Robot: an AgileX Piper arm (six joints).
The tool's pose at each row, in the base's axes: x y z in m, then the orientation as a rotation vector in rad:
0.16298, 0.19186, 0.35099, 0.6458, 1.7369, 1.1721
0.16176, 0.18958, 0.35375, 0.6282, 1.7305, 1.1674
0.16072, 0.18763, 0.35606, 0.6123, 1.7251, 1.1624
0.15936, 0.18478, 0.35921, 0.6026, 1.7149, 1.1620
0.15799, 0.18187, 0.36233, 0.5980, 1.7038, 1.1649
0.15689, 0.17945, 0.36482, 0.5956, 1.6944, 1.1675
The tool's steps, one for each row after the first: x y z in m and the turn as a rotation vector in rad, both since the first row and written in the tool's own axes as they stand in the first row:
-0.00238, 0.00165, -0.00243, -0.0087, -0.0029, -0.0147
-0.00439, 0.00302, -0.00450, -0.0160, -0.0055, -0.0285
-0.00732, 0.00481, -0.00735, -0.0254, -0.0111, -0.0358
-0.01028, 0.00654, -0.01024, -0.0347, -0.0170, -0.0378
-0.01272, 0.00788, -0.01259, -0.0420, -0.0224, -0.0385

